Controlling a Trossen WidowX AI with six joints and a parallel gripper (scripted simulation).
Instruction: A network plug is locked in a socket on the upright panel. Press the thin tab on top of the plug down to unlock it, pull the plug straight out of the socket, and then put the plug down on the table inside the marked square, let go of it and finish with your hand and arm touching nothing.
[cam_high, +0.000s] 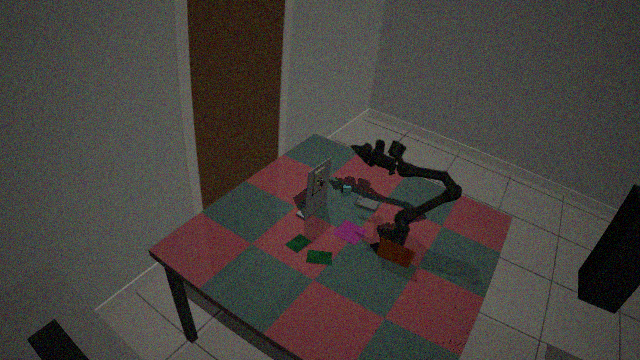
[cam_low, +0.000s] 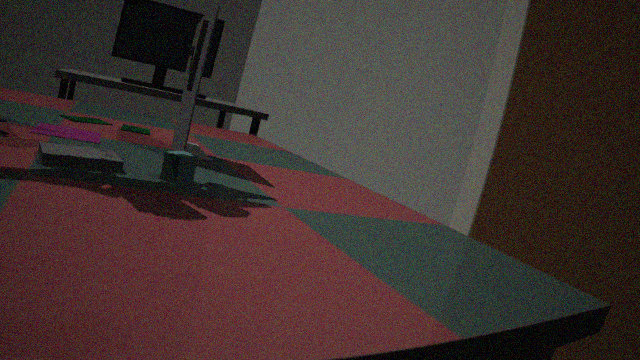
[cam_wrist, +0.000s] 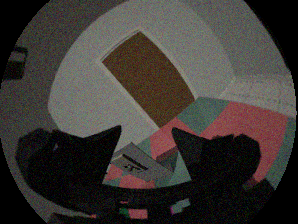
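My gripper tip is 180 mm above the panel, 170 mm to the right of it and 80 mm short of it. From my gripper tip the other things lie so: teal cube (280 mm below, 50 mm to the right, 20 mm ahead); flat grey block (290 mm below, 110 mm behind, 30 mm to the right).
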